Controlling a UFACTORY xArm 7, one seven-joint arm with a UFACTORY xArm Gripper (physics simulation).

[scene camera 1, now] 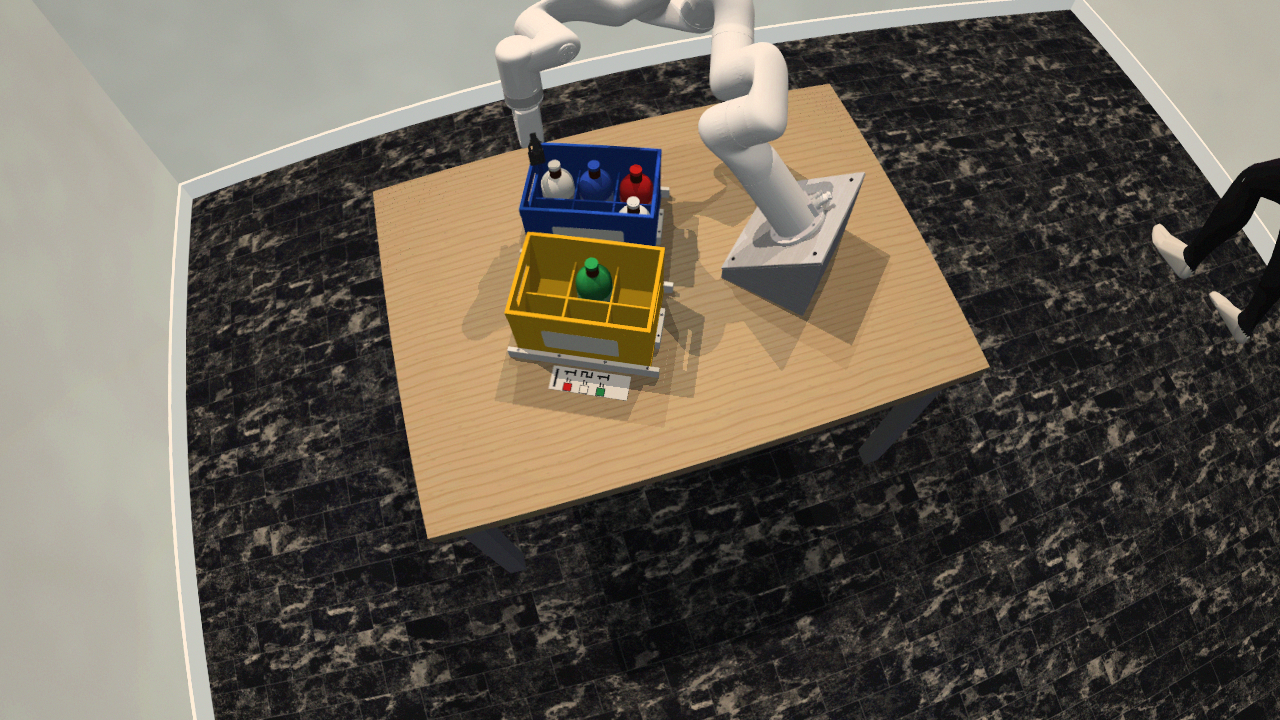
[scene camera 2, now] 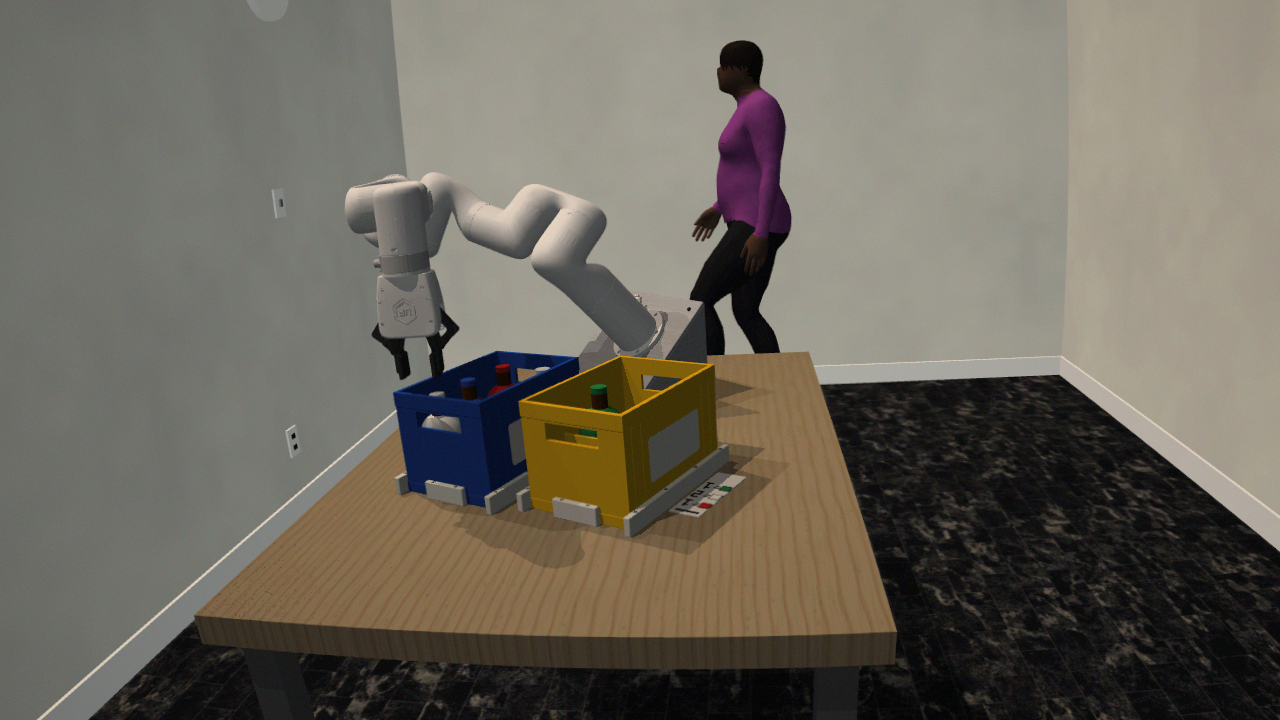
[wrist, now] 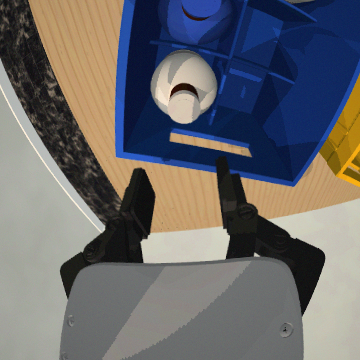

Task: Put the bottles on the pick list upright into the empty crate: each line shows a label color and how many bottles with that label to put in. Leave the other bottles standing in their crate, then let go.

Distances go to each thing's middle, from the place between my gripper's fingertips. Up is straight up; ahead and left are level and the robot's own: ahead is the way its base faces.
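The blue bottle (scene camera 1: 595, 184) is the nearest to my hand of the things named here, going by their middles: my hand is 11 cm past it, 5 cm to the right of it and 12 cm above it. Counting from my hand again, I find the green bottle (scene camera 1: 593, 281) 2 cm behind, 28 cm to the left and 12 cm below. The red bottle (scene camera 1: 636, 184) is 19 cm behind my hand, 9 cm to the left of it and 12 cm below it. As for the pick list (scene camera 1: 567, 379), it is 5 cm ahead of my hand, 44 cm to the left and 20 cm below. Going by their middles, the pick list is the farthest from my hand of the things named here.
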